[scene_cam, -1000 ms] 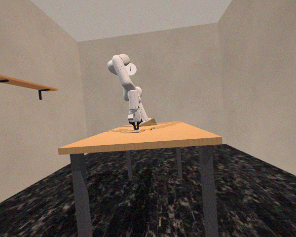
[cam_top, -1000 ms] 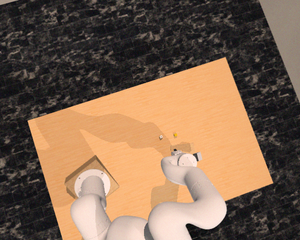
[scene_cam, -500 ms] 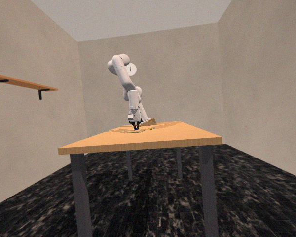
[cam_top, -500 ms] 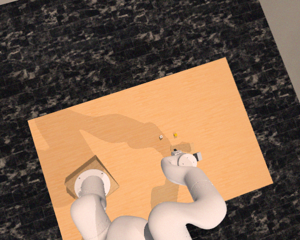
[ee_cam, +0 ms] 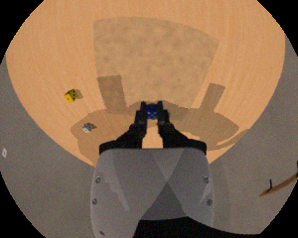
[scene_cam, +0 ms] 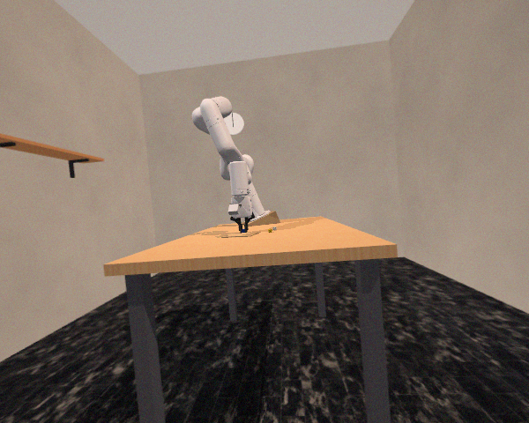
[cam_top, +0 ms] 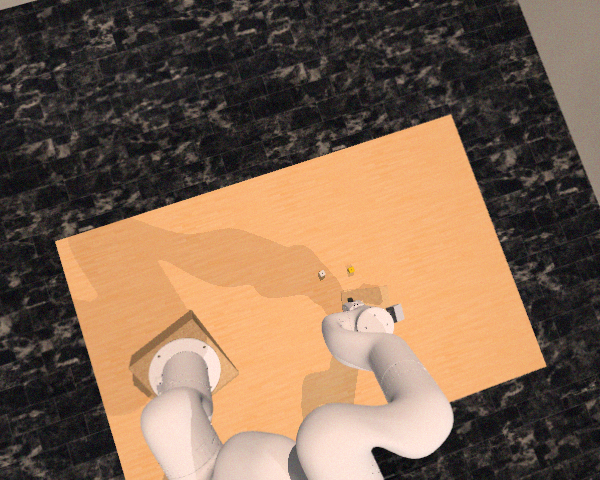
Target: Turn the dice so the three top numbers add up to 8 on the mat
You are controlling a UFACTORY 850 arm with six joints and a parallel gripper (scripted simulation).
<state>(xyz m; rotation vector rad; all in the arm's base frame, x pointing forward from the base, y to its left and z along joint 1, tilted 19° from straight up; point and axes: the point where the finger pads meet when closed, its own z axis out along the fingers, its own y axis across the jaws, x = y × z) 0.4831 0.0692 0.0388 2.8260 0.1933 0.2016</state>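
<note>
Now: hand 1 cm above the blue die. The rest, counted from my hand: white die (14 cm to the left, 6 cm behind, 2 cm below); then tan mat (5 cm ahead, 2 cm below, 1 cm to the left); then yellow die (14 cm to the left, 2 cm below, 2 cm ahead).
</note>
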